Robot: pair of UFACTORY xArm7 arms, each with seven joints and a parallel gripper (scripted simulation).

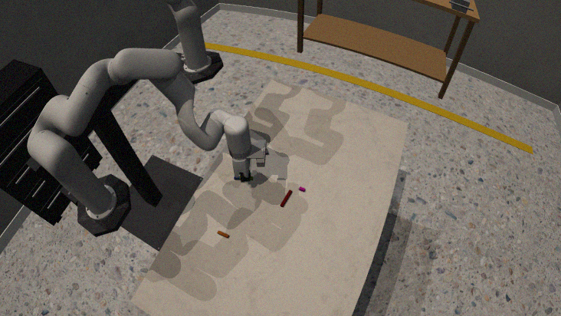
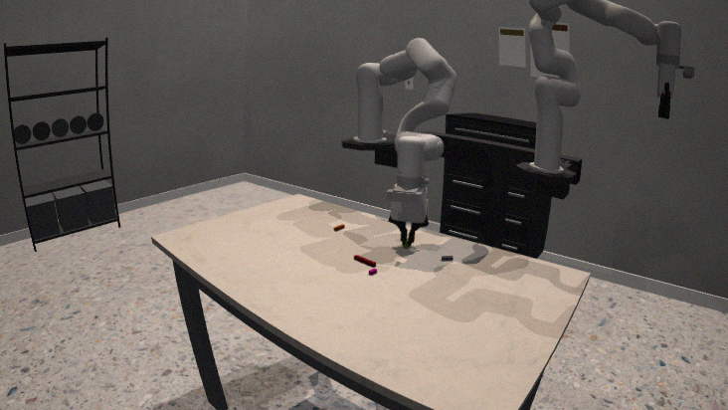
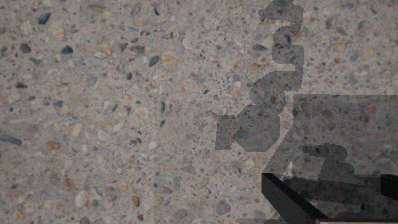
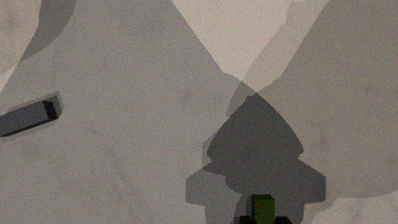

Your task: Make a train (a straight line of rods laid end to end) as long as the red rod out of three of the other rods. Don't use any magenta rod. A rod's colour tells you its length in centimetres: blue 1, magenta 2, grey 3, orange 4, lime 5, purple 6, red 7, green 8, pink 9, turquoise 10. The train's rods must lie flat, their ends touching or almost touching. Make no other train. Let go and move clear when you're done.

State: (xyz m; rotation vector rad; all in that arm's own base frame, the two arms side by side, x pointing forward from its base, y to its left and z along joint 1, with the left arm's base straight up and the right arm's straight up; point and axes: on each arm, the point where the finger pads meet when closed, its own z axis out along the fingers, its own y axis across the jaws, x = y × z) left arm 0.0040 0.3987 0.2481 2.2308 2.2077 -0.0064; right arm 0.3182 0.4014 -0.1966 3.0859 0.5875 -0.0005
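Right now my right hand is 2 cm above the lime rod. Round my right hand: red rod 17 cm ahead, 3 cm to the right, 2 cm below; then grey rod 14 cm to the left, 3 cm ahead, 2 cm below; then magenta rod 21 cm ahead, 2 cm to the left, 2 cm below.
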